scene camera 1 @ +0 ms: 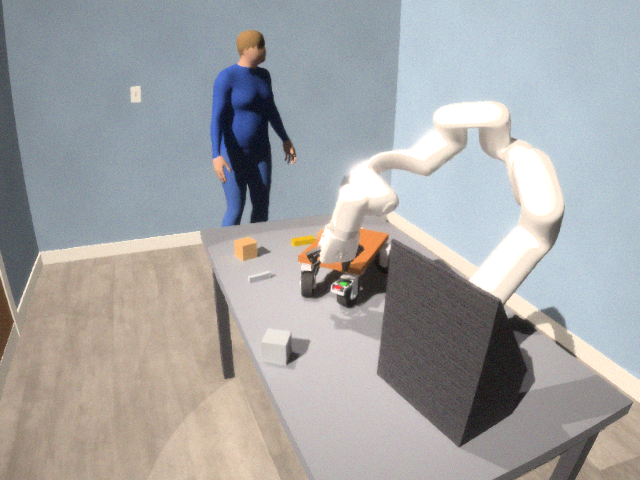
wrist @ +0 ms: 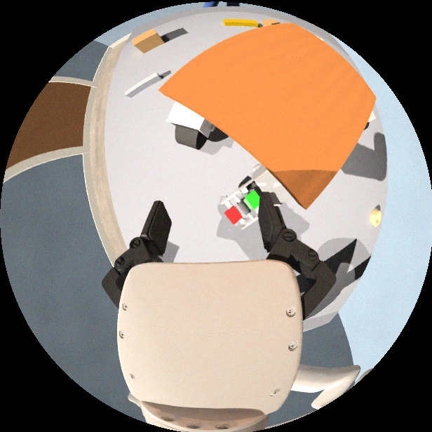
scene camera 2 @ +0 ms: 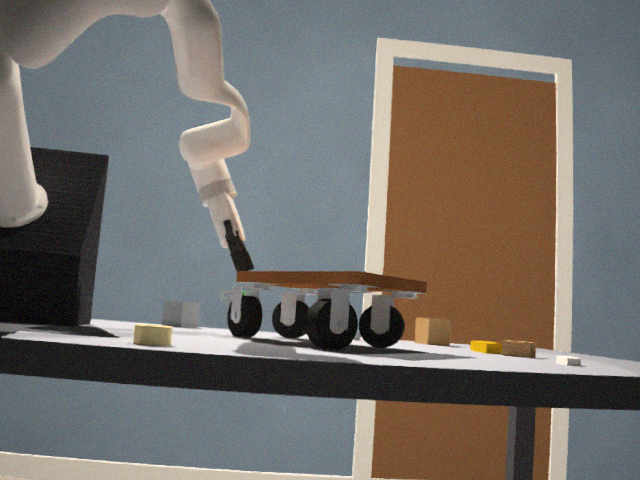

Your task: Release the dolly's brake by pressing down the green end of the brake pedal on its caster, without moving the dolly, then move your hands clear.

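The dolly (scene camera 1: 373, 242) (scene camera 2: 330, 279) (wrist: 280, 90) has an orange deck and stands upright on black-wheeled casters. The caster (scene camera 1: 347, 296) (scene camera 2: 245, 316) at its near corner carries the brake pedal. The pedal's green end (scene camera 1: 343, 283) (scene camera 2: 243, 293) (wrist: 253, 199) is on the deck side, and its red end (scene camera 1: 337, 287) (wrist: 233, 215) is on the outer side. I cannot tell the pedal's tilt surely. My gripper (scene camera 1: 328, 262) (wrist: 211, 207) is open and empty. In scene camera 2 its fingertips are at about deck-top height, above the pedal. In the wrist view the right finger overlaps the green end's edge.
A dark wedge-shaped block (scene camera 1: 439, 341) (scene camera 2: 51, 206) stands near the arm's base. On the table (scene camera 1: 330, 413) are an orange cube (scene camera 1: 245, 249) (wrist: 148, 42), a grey cube (scene camera 1: 275, 347), a yellow bar (scene camera 1: 302, 241), a light bar (scene camera 1: 259, 276) and a yellow disc (scene camera 2: 153, 335). A person (scene camera 1: 248, 113) stands behind the table.
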